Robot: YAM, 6 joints.
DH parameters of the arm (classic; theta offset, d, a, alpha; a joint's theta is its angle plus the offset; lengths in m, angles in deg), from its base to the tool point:
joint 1: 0 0.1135 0.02 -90
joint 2: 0 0 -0.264 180
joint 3: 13.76 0 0.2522 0
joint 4: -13.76 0 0.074 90
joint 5: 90 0 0 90
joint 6: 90 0.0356 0 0
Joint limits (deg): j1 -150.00..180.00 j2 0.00..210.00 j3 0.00..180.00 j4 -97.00..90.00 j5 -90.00..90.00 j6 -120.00..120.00
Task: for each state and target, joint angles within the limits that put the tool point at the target. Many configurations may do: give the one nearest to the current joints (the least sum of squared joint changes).
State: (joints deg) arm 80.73 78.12 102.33 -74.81 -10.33 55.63
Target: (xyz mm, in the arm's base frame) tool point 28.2 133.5 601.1
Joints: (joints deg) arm 75.75 72.42 128.50 -56.51 -8.94 55.63
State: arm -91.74 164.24 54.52 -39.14 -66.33 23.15
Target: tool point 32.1 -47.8 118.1
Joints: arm -90.36 153.28 8.84 -95.97 -65.52 23.15
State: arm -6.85 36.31 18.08 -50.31 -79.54 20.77
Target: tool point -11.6 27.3 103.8
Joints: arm 9.71 45.85 1.96 -86.21 -54.18 20.77
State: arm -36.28 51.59 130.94 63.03 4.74 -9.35
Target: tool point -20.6 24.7 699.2
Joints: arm -45.01 69.68 126.54 56.88 -4.66 -9.35
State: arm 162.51 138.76 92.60 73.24 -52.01 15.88
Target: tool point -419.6 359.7 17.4
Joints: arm 136.75 163.98 105.68 62.88 -45.66 15.88
